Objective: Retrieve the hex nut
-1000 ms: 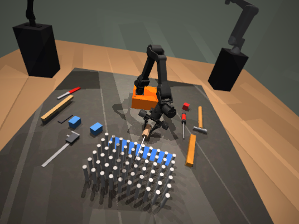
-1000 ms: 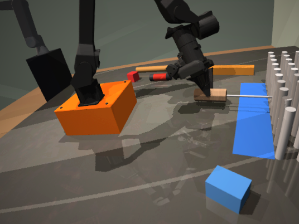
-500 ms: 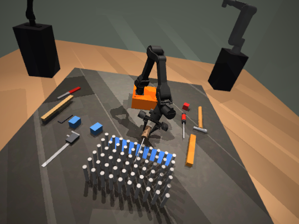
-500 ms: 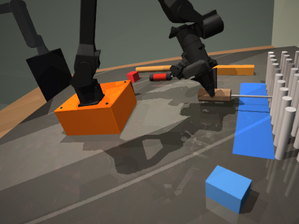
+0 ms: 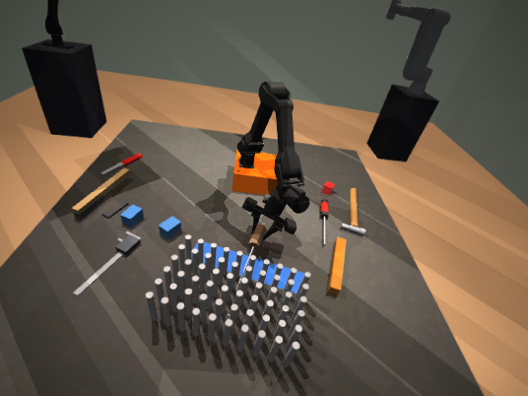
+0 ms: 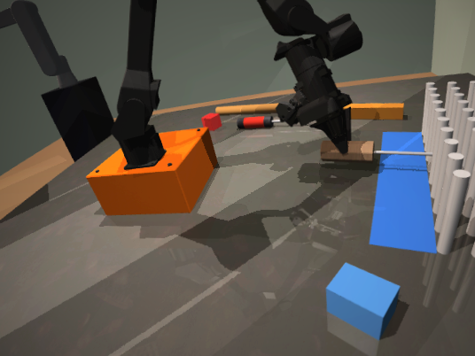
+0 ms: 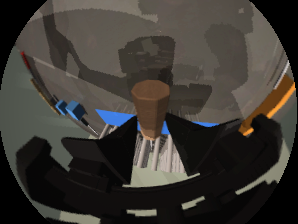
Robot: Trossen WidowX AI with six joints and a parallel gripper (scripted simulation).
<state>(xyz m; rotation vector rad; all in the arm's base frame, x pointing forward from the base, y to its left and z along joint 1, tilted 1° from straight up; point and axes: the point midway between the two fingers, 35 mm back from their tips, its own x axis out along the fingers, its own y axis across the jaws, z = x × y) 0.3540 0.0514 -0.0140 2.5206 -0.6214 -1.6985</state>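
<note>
My gripper tip is now 9 cm short of the blue taped strip, 3 cm to the left of it and 4 cm above it. Also, from my gripper tip: hook tool: 10 cm ahead, 3 cm to the right, 1 cm below; then small hex nut: 26 cm ahead, 8 cm to the right, 4 cm below; then orange bar: 8 cm ahead, 27 cm to the left, 3 cm below.
</note>
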